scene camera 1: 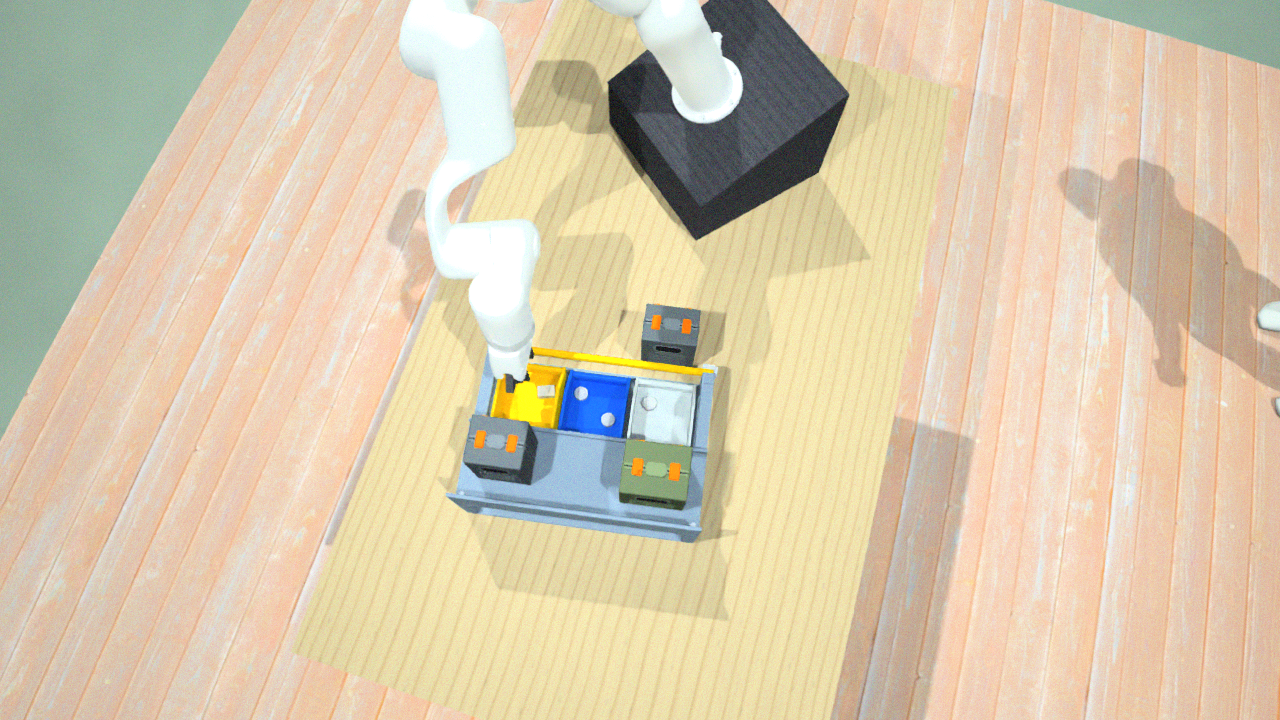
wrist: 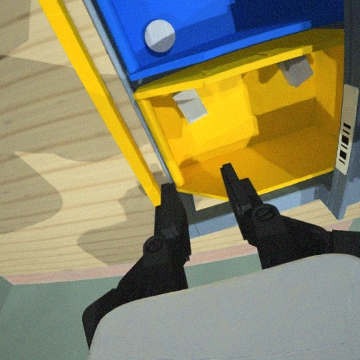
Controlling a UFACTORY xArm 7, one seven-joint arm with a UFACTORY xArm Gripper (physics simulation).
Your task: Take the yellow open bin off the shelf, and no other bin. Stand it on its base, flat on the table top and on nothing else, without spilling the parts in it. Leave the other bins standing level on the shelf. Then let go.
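Places are measured from the arm's base along level axes (x down, y ahead, z right), in metres.
Where they show: arm's base, origin of its link: (scene camera 1: 707,90).
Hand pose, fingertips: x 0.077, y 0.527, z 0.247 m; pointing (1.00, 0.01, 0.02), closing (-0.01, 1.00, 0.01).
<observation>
Things, the pixels of their centre, and the offset from my fingertips. "*": a spot on its surface instead.
- yellow open bin, middle of its body: (scene camera 1: 527,411) dy +0.058, dx +0.055, dz -0.011 m
- blue-grey shelf, a spot on its surface: (scene camera 1: 577,465) * dy +0.150, dx -0.004, dz -0.114 m
- blue bin, middle of its body: (scene camera 1: 593,422) dy +0.062, dx +0.055, dz -0.123 m
- light grey bin, middle of its body: (scene camera 1: 660,429) dy +0.060, dx +0.055, dz -0.235 m
- yellow bar, middle of its body: (scene camera 1: 602,359) dy -0.043, dx +0.039, dz -0.124 m
The yellow open bin (scene camera 1: 528,408) (wrist: 285,155) stands in the end place of the blue-grey shelf (scene camera 1: 577,465) (wrist: 340,192), beside the blue bin (scene camera 1: 595,407) (wrist: 200,30). Two pale blocks, one near the front (wrist: 190,106) and one further back (wrist: 296,71), lie in it. A light grey bin (scene camera 1: 664,413) stands beyond the blue one. My gripper (scene camera 1: 517,377) (wrist: 201,189) is partly open and empty at the yellow bin's front outer corner. In the wrist view one fingertip overlaps the bin's side wall and the other is by its front corner; their height is hard to tell.
A yellow bar (scene camera 1: 617,361) (wrist: 100,100) runs along the shelf front. A dark case (scene camera 1: 501,452) and a green case (scene camera 1: 656,474) stand on the shelf's upper board. Another dark case (scene camera 1: 671,333) stands in front of the bar. The black pedestal (scene camera 1: 733,165) is farther off.
</observation>
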